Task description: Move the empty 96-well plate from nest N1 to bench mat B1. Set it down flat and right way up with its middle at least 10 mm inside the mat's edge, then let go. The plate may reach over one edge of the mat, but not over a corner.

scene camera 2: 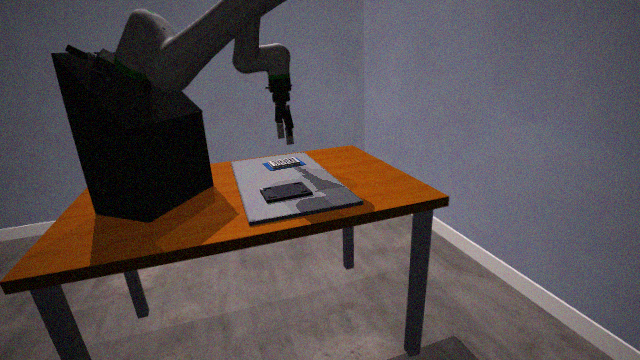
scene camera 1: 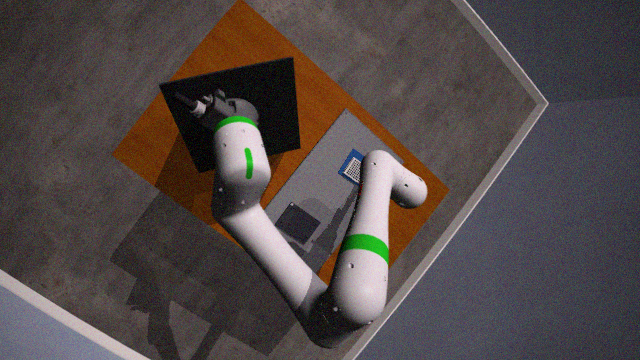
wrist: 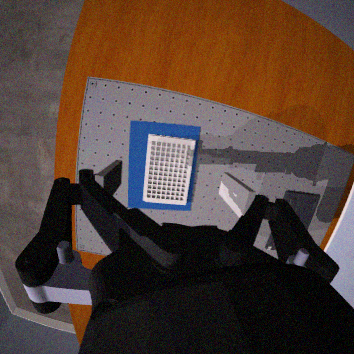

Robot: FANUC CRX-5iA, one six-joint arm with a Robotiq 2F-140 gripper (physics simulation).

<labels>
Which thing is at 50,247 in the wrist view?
The gripper.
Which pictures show the gripper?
Scene camera 2 and the wrist view only.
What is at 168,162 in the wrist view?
A white 96-well plate.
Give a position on a blue bench mat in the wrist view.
At 138,134
</labels>
